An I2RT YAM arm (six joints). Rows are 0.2 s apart.
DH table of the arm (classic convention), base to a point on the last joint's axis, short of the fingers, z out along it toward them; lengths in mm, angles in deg. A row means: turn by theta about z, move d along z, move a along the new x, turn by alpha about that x. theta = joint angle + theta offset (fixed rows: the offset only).
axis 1: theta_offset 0  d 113.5  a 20  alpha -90
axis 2: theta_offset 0  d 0  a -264  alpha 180
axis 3: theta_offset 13.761  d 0  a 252.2  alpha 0
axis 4: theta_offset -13.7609  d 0  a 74  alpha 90
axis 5: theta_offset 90  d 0  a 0  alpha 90
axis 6: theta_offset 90  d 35.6  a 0  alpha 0
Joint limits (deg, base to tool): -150..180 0..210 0..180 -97..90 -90..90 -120..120
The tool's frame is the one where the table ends.
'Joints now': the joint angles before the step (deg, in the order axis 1, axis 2, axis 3, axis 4, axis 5, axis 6). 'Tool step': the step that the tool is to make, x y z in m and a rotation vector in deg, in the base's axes. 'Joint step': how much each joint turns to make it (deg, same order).
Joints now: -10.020, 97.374, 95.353, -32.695, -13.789, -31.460
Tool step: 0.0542, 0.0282, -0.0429, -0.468, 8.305, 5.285
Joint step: 4.898, 13.006, 9.326, -4.837, 0.671, -1.500
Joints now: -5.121, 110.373, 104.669, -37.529, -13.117, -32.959
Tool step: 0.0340, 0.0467, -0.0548, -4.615, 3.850, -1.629
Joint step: 6.692, 8.262, 0.529, 4.393, 9.232, 2.539
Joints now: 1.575, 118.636, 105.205, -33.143, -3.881, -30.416
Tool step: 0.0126, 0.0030, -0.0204, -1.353, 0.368, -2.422
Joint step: 0.532, 3.362, 0.623, 2.379, 3.000, 1.234
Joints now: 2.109, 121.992, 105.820, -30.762, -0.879, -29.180
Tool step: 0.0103, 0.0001, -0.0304, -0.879, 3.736, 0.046
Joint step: 0.006, 4.391, 1.137, -0.518, 0.531, -0.518
